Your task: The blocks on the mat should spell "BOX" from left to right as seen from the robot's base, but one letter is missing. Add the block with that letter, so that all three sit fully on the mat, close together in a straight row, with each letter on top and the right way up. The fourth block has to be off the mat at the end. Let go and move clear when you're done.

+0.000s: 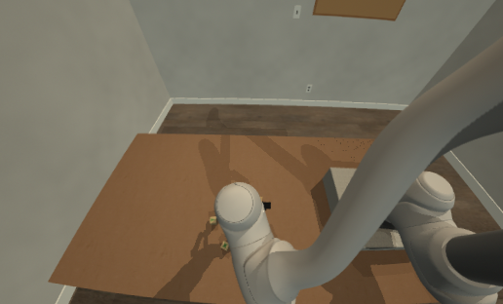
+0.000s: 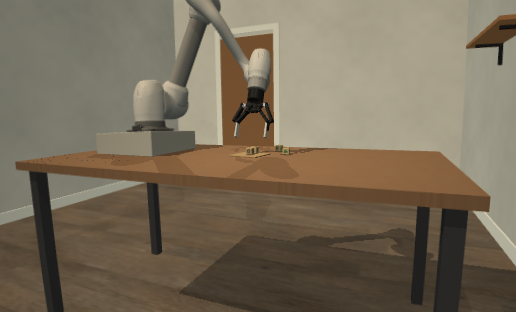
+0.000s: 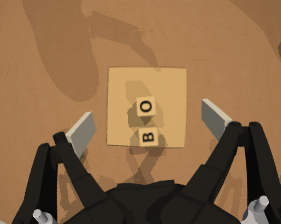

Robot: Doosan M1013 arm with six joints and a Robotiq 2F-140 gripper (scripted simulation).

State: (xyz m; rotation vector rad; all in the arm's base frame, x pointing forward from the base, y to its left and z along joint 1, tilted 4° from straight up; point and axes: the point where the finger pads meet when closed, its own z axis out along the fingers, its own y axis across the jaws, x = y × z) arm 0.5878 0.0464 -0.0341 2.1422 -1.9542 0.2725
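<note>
Now: hand 20 mm to the left of the mat and 90 mm above it.
</note>
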